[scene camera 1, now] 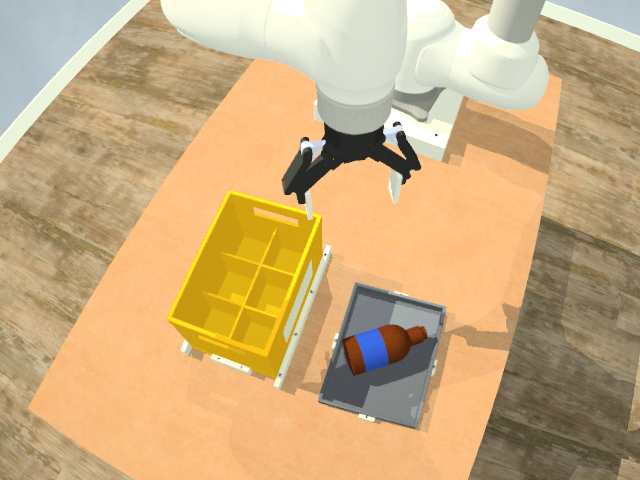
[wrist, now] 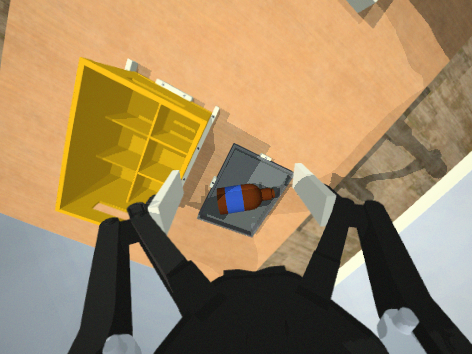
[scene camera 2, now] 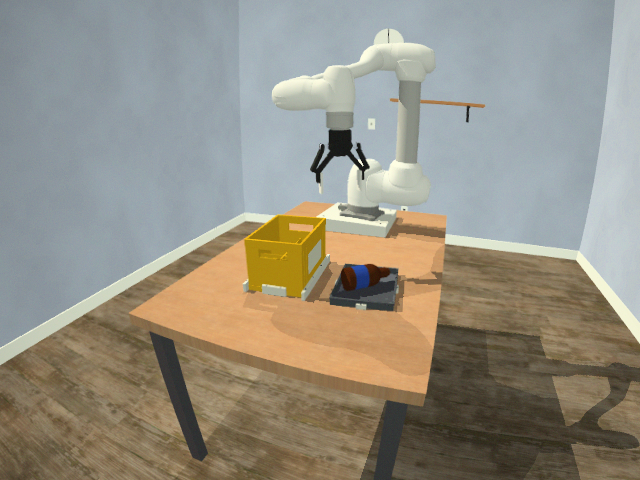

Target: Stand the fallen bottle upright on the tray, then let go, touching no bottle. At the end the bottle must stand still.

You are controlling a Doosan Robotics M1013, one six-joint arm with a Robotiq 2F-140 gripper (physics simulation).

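Places are measured from the arm's base along level axes (x right, y ahead, z up), in millimetres.
Pixels of known places: gripper, fingertip midpoint: (scene camera 1: 351, 203) (wrist: 238, 178) (scene camera 2: 340, 191); arm's base at its link origin: (scene camera 1: 405, 89) (scene camera 2: 362, 214).
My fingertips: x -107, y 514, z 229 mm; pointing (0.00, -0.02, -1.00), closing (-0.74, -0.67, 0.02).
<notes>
Ahead of a thing's pixels: the offset from my fingertips to its top centre. "spot": to the spot under its first point.
The brown bottle with a blue label {dx -144, dy +103, dz -202 mm} (scene camera 1: 373, 349) (scene camera 2: 361, 277) (wrist: 235, 199) lies on its side in the grey tray {dx -148, dy +113, dz -255 mm} (scene camera 1: 398, 403) (scene camera 2: 374, 302) (wrist: 250, 167). In scene camera 1 its base is near the tray's left rim and its neck points right and slightly up, towards the right rim. My gripper (scene camera 1: 352, 209) (scene camera 2: 341, 188) (wrist: 238, 178) is open and empty, with its fingers pointing down. It is high above the table, well above the bottle and behind it, towards the robot base. In the wrist view the bottle shows in the gap between the fingertips, far below them.
A tall yellow crate {dx +126, dy +140, dz -106 mm} (scene camera 1: 258, 361) (scene camera 2: 279, 276) (wrist: 90, 110) with compartments stands left of the tray in scene camera 1. My left finger overlaps its back corner there. White strips {spot: dx +29, dy +122, dz -251 mm} (scene camera 1: 303, 313) (wrist: 198, 148) edge the crate. The robot base (scene camera 1: 423, 142) (scene camera 2: 356, 225) stands at the table's back.
</notes>
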